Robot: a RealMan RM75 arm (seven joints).
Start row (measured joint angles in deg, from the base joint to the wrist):
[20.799, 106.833, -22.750, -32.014, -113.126, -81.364, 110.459]
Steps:
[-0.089, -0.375, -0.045, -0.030, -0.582, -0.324, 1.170]
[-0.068, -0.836, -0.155, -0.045, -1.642, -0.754, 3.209]
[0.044, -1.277, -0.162, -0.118, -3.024, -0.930, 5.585]
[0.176, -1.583, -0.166, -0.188, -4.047, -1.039, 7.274]
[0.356, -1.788, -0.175, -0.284, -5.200, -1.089, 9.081]
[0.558, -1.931, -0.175, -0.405, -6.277, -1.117, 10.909]
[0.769, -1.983, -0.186, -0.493, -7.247, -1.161, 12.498]
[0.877, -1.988, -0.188, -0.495, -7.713, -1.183, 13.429]
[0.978, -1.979, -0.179, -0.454, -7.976, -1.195, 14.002]
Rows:
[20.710, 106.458, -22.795, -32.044, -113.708, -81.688, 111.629]
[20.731, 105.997, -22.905, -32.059, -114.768, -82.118, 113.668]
[20.843, 105.556, -22.912, -32.132, -116.150, -82.294, 116.044]
[20.975, 105.250, -22.916, -32.202, -117.173, -82.403, 117.733]
[21.155, 105.045, -22.925, -32.298, -118.326, -82.453, 119.540]
[21.357, 104.902, -22.925, -32.419, -119.403, -82.481, 121.368]
[21.568, 104.850, -22.936, -32.507, -120.373, -82.525, 122.957]
[21.676, 104.845, -22.938, -32.509, -120.839, -82.547, 123.888]
[21.777, 104.854, -22.929, -32.468, -121.102, -82.559, 124.461]

